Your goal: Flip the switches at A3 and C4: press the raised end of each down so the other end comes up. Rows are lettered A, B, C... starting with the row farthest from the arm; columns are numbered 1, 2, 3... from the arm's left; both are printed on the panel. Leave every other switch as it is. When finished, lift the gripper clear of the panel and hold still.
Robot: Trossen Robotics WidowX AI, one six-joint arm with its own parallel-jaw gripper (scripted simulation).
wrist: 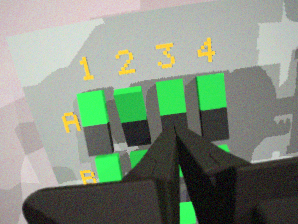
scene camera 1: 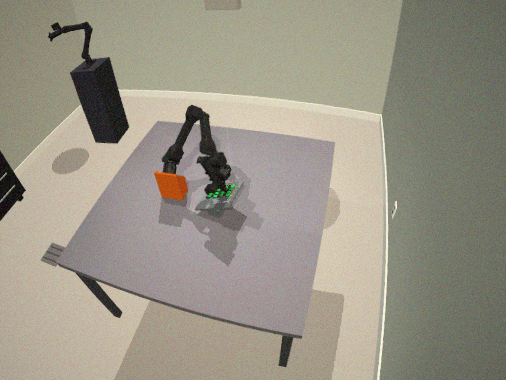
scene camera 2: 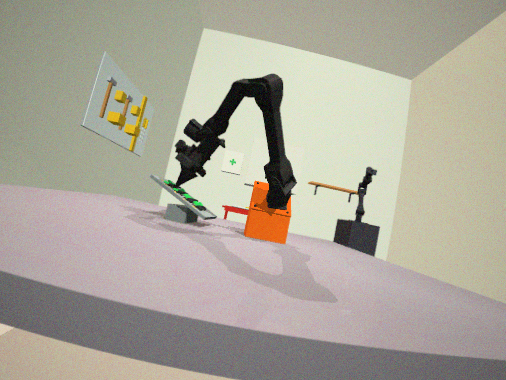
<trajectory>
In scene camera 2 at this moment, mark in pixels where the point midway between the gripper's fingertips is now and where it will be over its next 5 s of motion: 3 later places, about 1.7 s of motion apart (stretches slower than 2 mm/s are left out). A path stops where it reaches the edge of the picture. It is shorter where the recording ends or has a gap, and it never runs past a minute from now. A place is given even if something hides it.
The gripper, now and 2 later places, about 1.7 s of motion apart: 176,185; 203,190; 196,200
</trajectory>
